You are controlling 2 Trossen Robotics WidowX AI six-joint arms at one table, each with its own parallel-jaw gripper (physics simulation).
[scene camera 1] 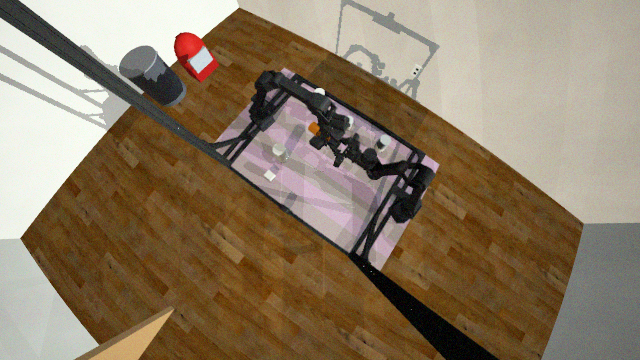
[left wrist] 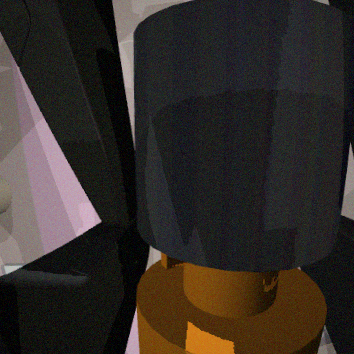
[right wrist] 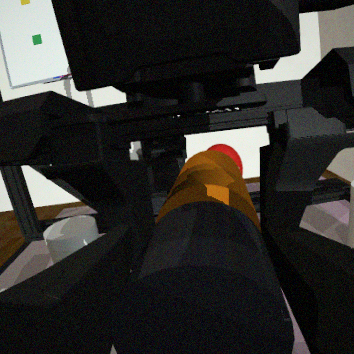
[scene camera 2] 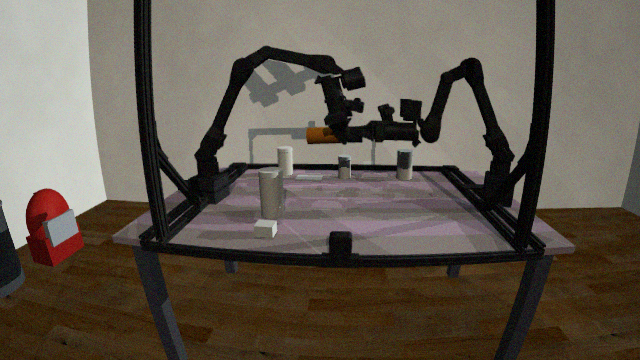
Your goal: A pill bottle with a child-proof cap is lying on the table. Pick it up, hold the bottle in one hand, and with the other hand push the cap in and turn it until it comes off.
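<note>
The orange pill bottle [scene camera 1: 314, 128] [scene camera 2: 318, 135] [left wrist: 232, 300] [right wrist: 202, 175] is held level above the table, its base toward the left in scene camera 2. My left gripper [scene camera 2: 342, 131] is shut on the bottle, one finger on each side. The large dark cap [left wrist: 240, 150] [right wrist: 210, 235] sits on the bottle; a short stretch of orange neck shows between cap and shoulder in the left wrist view. My right gripper [scene camera 2: 348, 133] [right wrist: 198, 232] reaches in from the right and is shut on the cap, one finger on each side. The cap is mostly hidden in the scene views.
A tall pale container [scene camera 1: 280, 151] [scene camera 2: 271, 195] and a small white box [scene camera 1: 269, 175] [scene camera 2: 265, 228] stand at the front left of the table. A white container [scene camera 2: 285, 161], a small jar [scene camera 2: 344, 167] and a larger dark-and-white jar [scene camera 1: 384, 142] [scene camera 2: 404, 165] stand at the back. Black rails edge the table.
</note>
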